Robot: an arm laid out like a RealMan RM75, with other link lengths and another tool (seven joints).
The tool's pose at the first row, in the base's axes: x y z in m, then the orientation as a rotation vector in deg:
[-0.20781, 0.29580, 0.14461, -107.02, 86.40, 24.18]
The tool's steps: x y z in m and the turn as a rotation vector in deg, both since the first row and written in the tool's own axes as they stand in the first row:
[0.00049, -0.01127, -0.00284, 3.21, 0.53, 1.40]
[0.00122, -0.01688, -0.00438, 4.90, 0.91, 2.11]
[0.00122, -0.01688, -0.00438, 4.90, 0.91, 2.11]
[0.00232, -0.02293, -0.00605, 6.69, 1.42, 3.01]
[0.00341, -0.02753, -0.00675, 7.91, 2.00, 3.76]
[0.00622, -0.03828, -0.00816, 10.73, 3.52, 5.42]
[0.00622, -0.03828, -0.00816, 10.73, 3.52, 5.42]
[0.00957, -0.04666, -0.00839, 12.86, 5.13, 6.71]
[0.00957, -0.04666, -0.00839, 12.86, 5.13, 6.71]
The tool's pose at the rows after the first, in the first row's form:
[-0.19747, 0.29449, 0.14978, -103.82, 87.93, 21.72]
[-0.19221, 0.29340, 0.15213, -102.19, 88.74, 20.33]
[-0.19221, 0.29340, 0.15213, -102.19, 88.74, 20.33]
[-0.18646, 0.29199, 0.15448, -100.39, 89.78, 18.84]
[-0.18192, 0.29112, 0.15570, -99.16, 90.76, 17.68]
[-0.17120, 0.28907, 0.15822, -96.41, 92.99, 14.82]
[-0.17120, 0.28907, 0.15822, -96.41, 92.99, 14.82]
[-0.16239, 0.28722, 0.15883, -94.45, 94.95, 12.27]
[-0.16239, 0.28722, 0.15883, -94.45, 94.95, 12.27]

